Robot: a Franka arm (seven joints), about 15 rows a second.
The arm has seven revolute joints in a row. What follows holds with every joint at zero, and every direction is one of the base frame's.
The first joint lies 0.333 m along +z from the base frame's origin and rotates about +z.
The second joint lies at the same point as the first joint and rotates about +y.
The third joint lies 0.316 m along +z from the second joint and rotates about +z.
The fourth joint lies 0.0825 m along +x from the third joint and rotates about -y.
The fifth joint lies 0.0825 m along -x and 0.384 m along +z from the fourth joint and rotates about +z.
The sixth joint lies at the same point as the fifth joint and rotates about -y.
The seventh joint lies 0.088 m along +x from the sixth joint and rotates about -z.
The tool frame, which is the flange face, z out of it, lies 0.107 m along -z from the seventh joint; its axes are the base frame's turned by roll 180, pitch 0 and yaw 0 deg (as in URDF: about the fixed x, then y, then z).
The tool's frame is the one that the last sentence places.
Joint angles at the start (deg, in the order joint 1, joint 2, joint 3, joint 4, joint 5, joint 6, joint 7): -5.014, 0.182, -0.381, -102.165, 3.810, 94.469, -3.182
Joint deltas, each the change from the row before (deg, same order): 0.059, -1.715, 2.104, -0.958, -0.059, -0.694, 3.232; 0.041, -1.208, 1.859, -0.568, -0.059, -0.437, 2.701; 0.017, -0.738, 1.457, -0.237, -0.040, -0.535, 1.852; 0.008, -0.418, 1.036, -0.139, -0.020, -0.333, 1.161
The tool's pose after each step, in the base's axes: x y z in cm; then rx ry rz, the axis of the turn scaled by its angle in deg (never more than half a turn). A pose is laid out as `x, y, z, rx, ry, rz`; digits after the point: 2 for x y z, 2 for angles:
53.90, -2.37, 53.70, -175.62, 5.81, 11.84
53.31, -0.53, 54.31, -176.07, 7.01, 11.79
52.88, 0.89, 54.72, -176.43, 7.57, 12.02
52.61, 1.89, 54.94, -176.68, 7.75, 12.21

